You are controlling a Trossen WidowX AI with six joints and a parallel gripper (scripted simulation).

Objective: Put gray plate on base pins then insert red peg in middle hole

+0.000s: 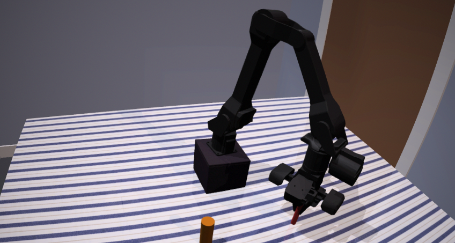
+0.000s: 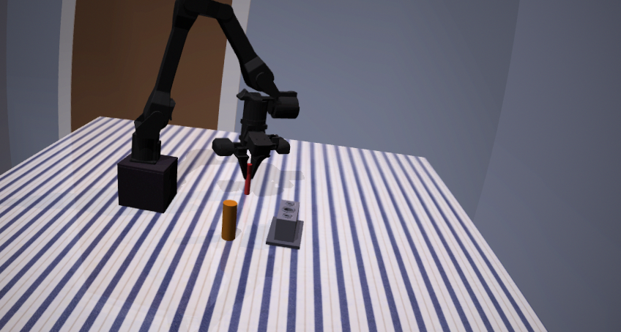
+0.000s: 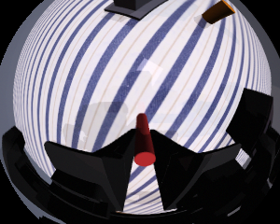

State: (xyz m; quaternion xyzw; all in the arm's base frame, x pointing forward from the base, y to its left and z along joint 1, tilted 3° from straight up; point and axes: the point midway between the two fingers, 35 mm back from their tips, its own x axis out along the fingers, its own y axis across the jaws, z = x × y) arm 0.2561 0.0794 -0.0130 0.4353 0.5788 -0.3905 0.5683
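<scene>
The gray plate is 80 mm ahead of my gripper tip and 200 mm to the right of it. The rest, counted from my gripper tip: red peg right at my gripper tip; orange cylinder 50 mm behind, 230 mm to the right; flat base 80 mm ahead, 200 mm to the right, 30 mm below.
</scene>
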